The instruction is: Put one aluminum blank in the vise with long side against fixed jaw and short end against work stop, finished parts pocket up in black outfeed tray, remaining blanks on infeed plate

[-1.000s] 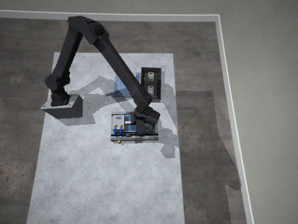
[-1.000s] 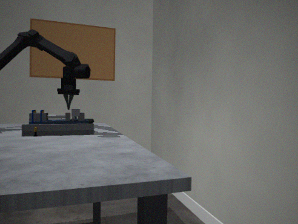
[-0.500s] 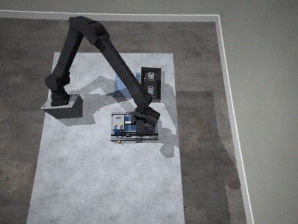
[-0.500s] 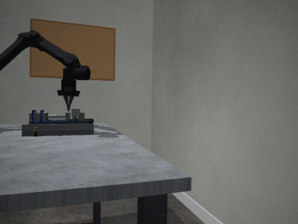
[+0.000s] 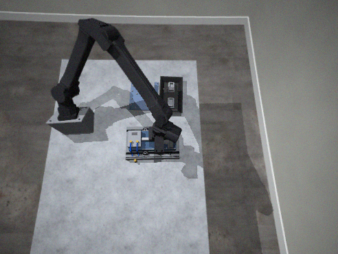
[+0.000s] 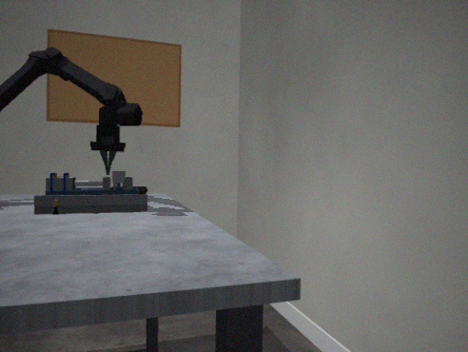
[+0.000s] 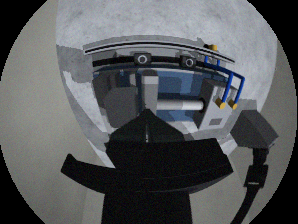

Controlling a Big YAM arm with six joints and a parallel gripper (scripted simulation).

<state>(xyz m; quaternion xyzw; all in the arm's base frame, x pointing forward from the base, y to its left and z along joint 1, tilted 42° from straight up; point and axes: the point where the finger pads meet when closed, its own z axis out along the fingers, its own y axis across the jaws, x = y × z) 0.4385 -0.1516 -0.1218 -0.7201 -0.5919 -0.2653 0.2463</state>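
Right now my hand is 3 cm short of the gray block and 1 cm above it. Round my hand: yellow brass blank (1 cm behind, 25 cm to the left, 9 cm below); vise (4 cm behind, 1 cm to the left, 7 cm below); blue infeed plate (4 cm behind, 31 cm to the left, 11 cm below).
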